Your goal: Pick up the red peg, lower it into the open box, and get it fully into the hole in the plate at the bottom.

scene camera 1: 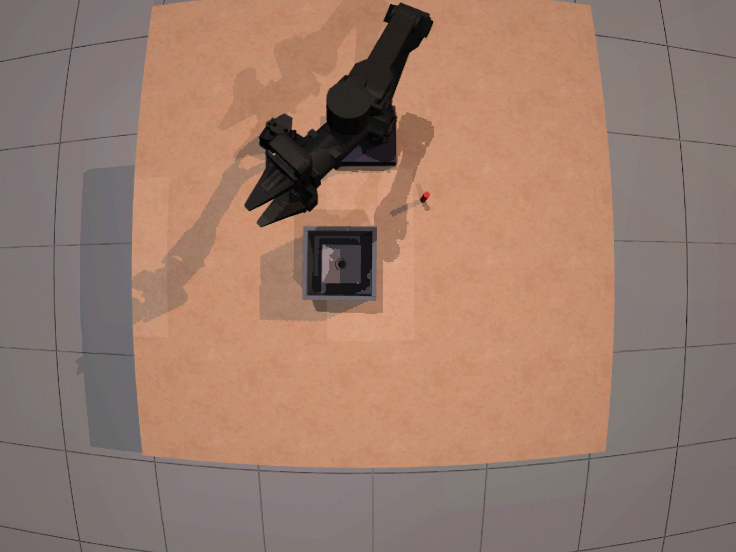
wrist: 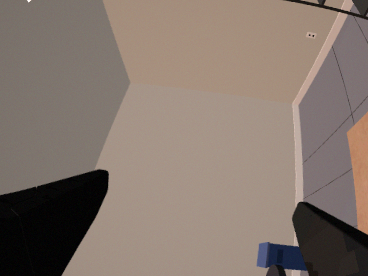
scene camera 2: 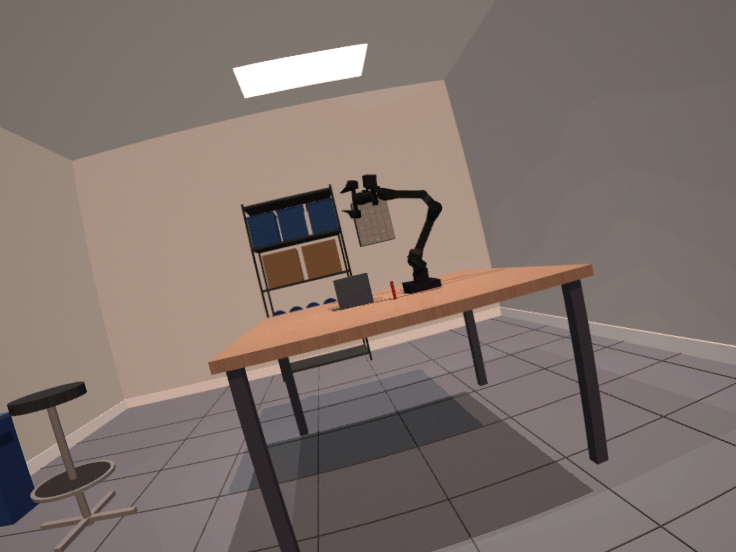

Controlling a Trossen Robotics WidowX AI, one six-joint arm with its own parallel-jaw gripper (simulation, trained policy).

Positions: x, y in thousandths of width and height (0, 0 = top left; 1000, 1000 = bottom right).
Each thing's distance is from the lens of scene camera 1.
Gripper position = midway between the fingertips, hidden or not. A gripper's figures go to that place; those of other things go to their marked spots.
my gripper (scene camera 1: 343, 394): 0.67 m
grey box (scene camera 1: 426, 430): 1.15 m
plate (scene camera 1: 452, 463): 1.10 m
